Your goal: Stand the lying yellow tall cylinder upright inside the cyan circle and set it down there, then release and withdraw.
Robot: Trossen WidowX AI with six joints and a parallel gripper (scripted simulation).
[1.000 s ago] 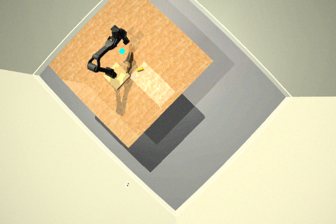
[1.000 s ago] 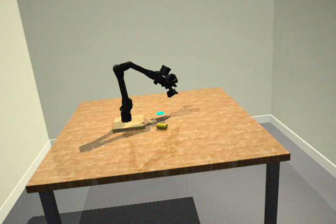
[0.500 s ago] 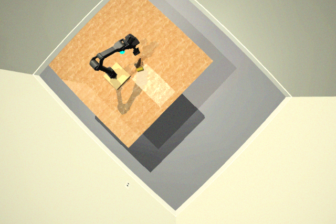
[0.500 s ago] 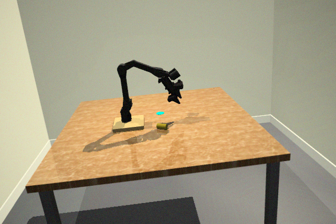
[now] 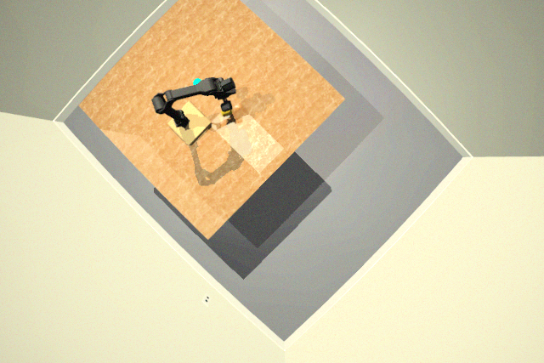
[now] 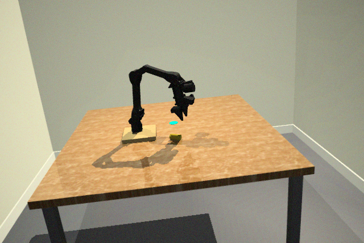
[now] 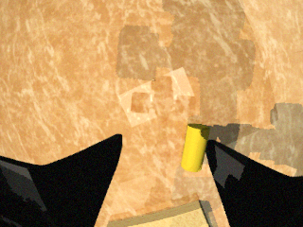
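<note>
The yellow tall cylinder is 7 cm behind my gripper tip, 1 cm to the right of it and 10 cm below it. The rest, counted from my gripper tip: cyan circle 1 cm behind, 27 cm to the left, 12 cm below.
</note>
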